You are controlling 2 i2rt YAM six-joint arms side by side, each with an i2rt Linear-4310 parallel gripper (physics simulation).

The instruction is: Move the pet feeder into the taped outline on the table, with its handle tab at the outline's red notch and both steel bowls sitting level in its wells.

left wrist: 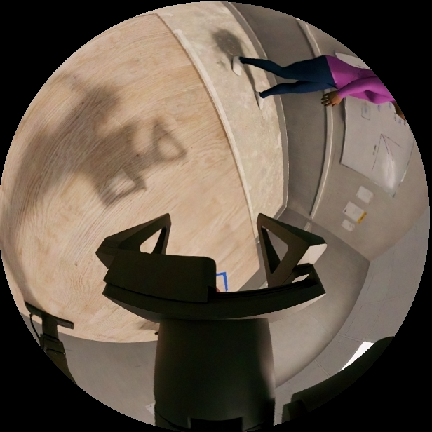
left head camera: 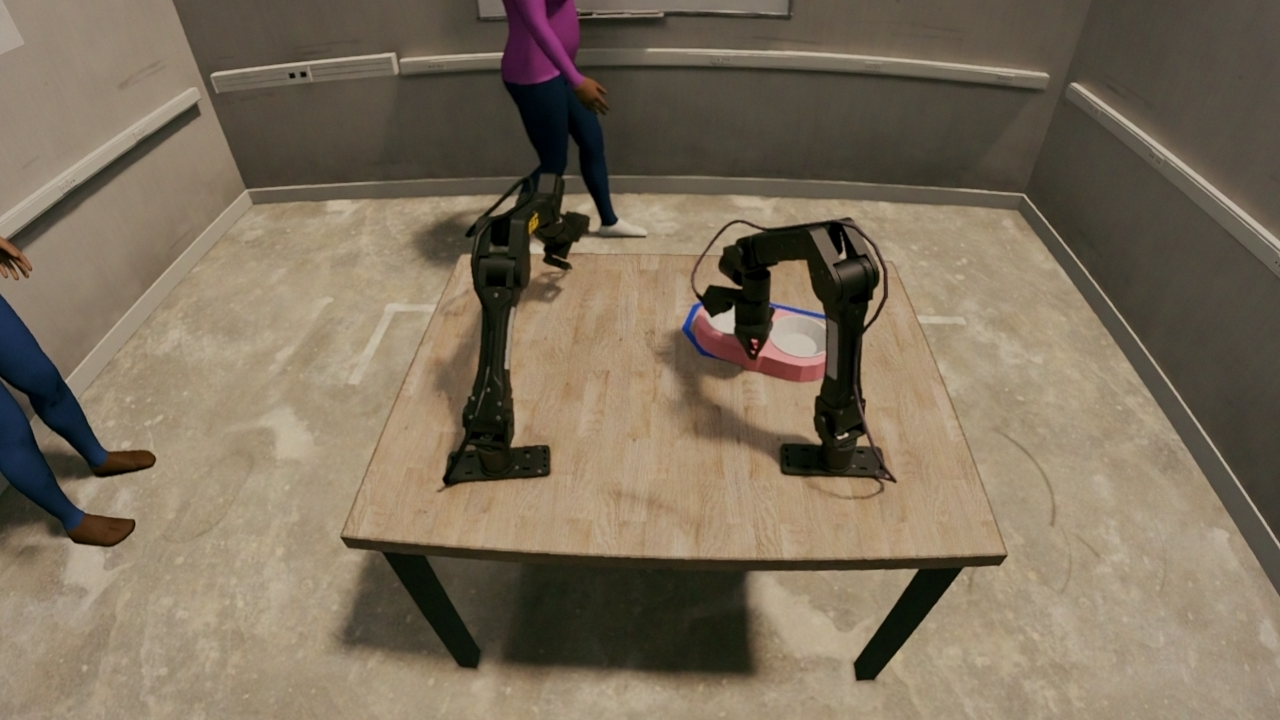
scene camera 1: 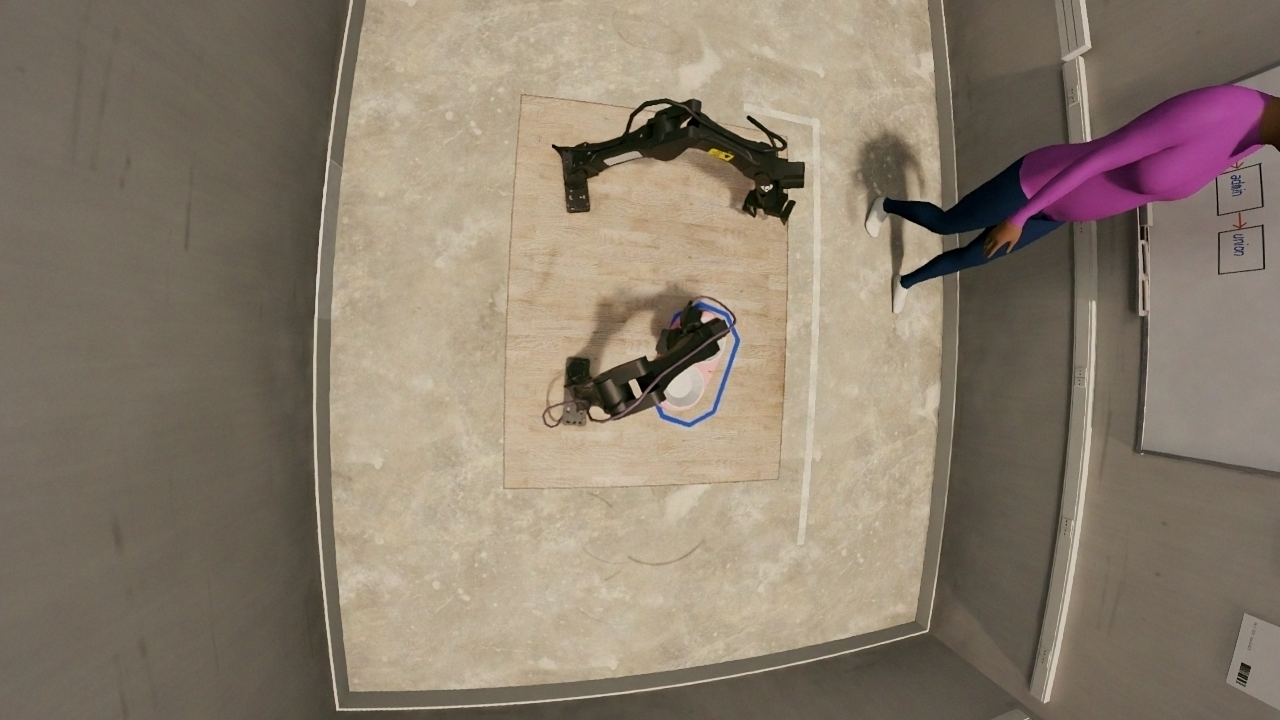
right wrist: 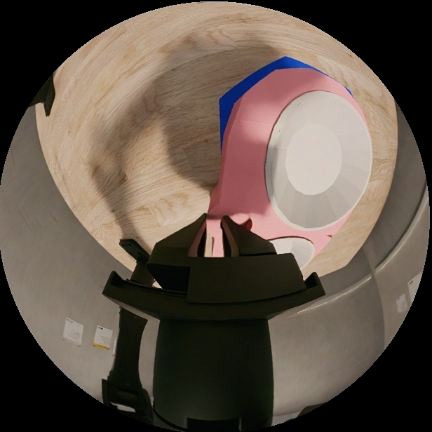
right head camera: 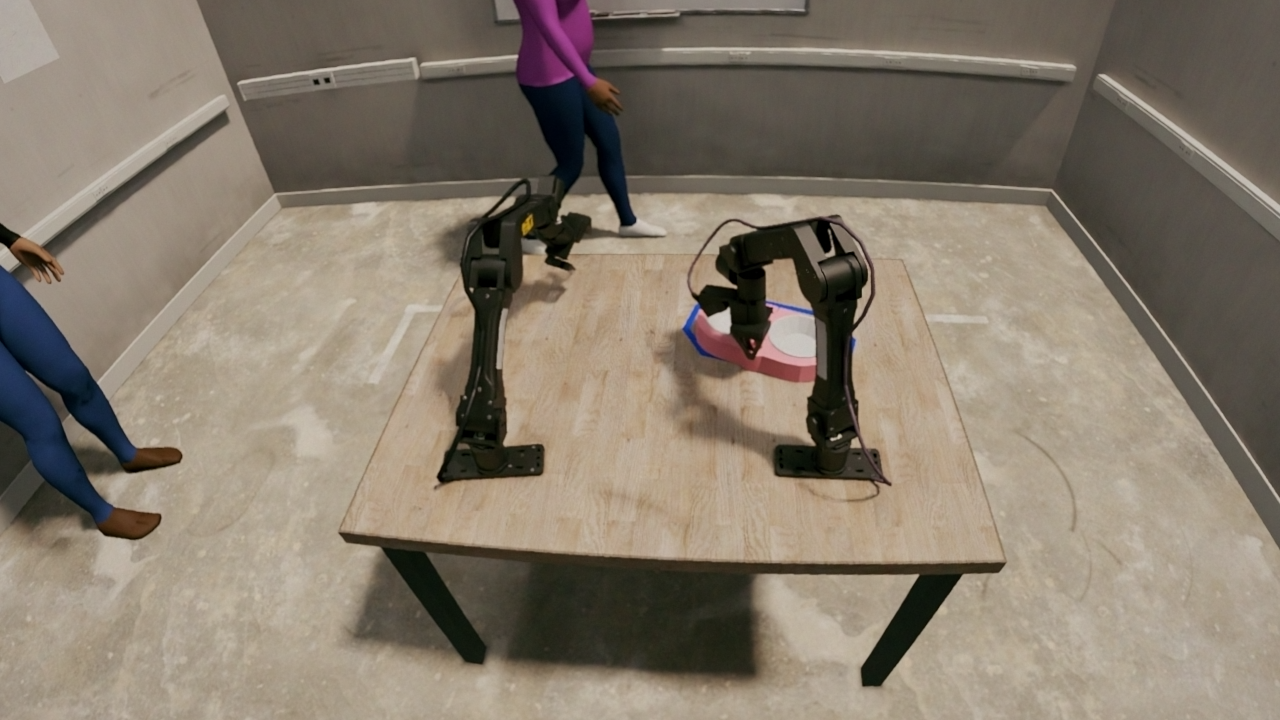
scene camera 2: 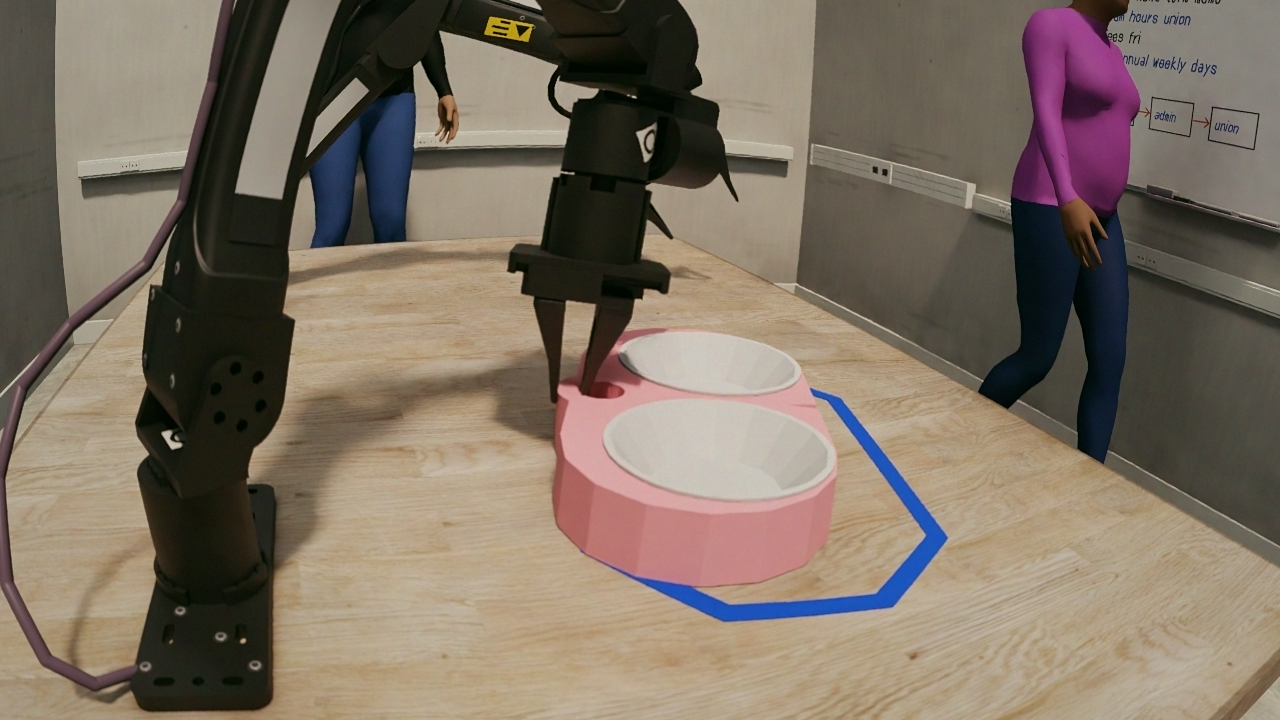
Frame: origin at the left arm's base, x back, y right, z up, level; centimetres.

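Where they show: left gripper, fingertip midpoint: (left head camera: pixel 578 251) (scene camera 1: pixel 769 220) (right head camera: pixel 581 251) (scene camera 2: pixel 705 219); right gripper, fingertip midpoint: (left head camera: pixel 753 357) (scene camera 1: pixel 663 348) (right head camera: pixel 752 357) (scene camera 2: pixel 567 403); left arm's base at its link origin: (left head camera: pixel 498 465) (scene camera 1: pixel 575 180) (right head camera: pixel 493 464); right arm's base at its link origin: (left head camera: pixel 832 462) (scene camera 1: pixel 576 391) (right head camera: pixel 828 464) (scene camera 2: pixel 216 585).
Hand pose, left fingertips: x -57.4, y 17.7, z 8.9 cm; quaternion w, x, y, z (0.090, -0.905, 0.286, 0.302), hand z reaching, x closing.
Note:
Things, the pixels of their top centre, and the offset from my left fingertips. Level surfaces: height alone.
- pink pet feeder at its top centre: (scene camera 2: pixel 693 397) (right head camera: pixel 765 329) (left head camera: pixel 765 330) (scene camera 1: pixel 688 360) dx +29.9, dy +40.2, dz -4.3 cm
- far bowl at its top centre: (scene camera 2: pixel 711 359) (right head camera: pixel 736 314) (left head camera: pixel 736 315) (scene camera 1: pixel 704 340) dx +24.4, dy +34.7, dz -4.1 cm
- wooden table at its surface level: dz -8.9 cm
The pink pet feeder (left head camera: pixel 787 366) (scene camera 2: pixel 698 537) (right wrist: pixel 250 135) lies inside and partly over the blue taped outline (scene camera 1: pixel 726 377) (scene camera 2: pixel 805 611) (right wrist: pixel 250 80); a wide gap shows at its right in scene camera 2. A pale near bowl (scene camera 2: pixel 720 447) and a far bowl (scene camera 2: pixel 709 362) (right wrist: pixel 320 160) sit in its wells and look level. My right gripper (left head camera: pixel 753 351) (right head camera: pixel 750 351) (scene camera 2: pixel 570 396) (right wrist: pixel 214 217) is shut on the handle tab, one finger in its hole, one outside. The red notch cannot be made out. My left gripper (left head camera: pixel 563 262) (left wrist: pixel 213 217) is open and empty, away from the feeder.
The wooden table (left head camera: pixel 608 501) (scene camera 1: pixel 581 277) carries both arm bases (left head camera: pixel 528 461) (scene camera 2: pixel 205 662). My left arm reaches over the table's far edge in the head views. A person in a purple top (left head camera: pixel 541 44) (scene camera 1: pixel 1118 152) stands beyond that edge. Another person (scene camera 2: pixel 362 170) stands behind the table.

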